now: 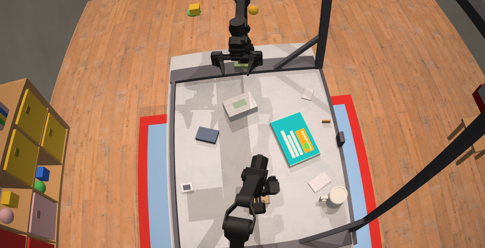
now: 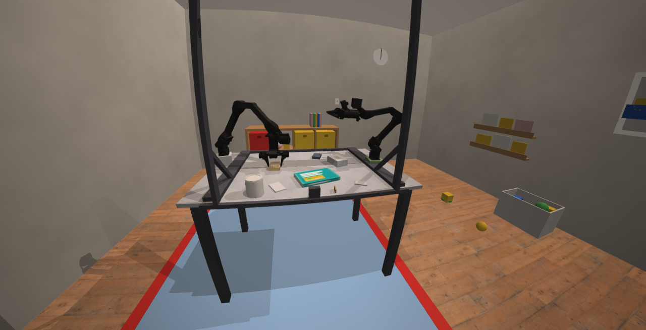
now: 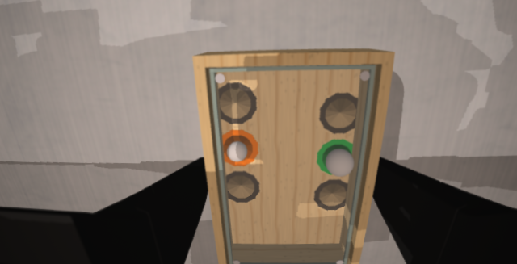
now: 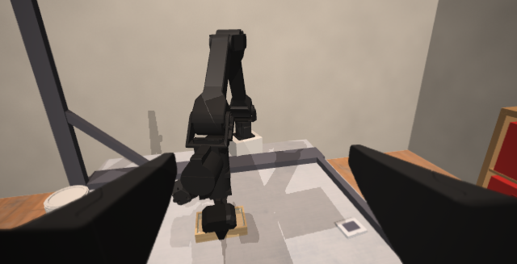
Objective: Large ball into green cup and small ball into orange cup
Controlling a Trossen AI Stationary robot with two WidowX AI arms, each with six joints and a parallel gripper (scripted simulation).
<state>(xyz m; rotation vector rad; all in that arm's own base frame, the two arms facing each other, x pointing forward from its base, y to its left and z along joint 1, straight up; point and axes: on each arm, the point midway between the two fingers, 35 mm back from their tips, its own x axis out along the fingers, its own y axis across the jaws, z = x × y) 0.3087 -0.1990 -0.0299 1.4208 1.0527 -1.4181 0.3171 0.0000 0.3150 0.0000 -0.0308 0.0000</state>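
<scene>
The covered wooden puzzle is 30 mm below my left hand. From my left hand the other things lie so: dark blue pad: 210 mm ahead, 280 mm to the right, 30 mm below; then small framed tile: 290 mm ahead, 30 mm to the right, 30 mm below.
</scene>
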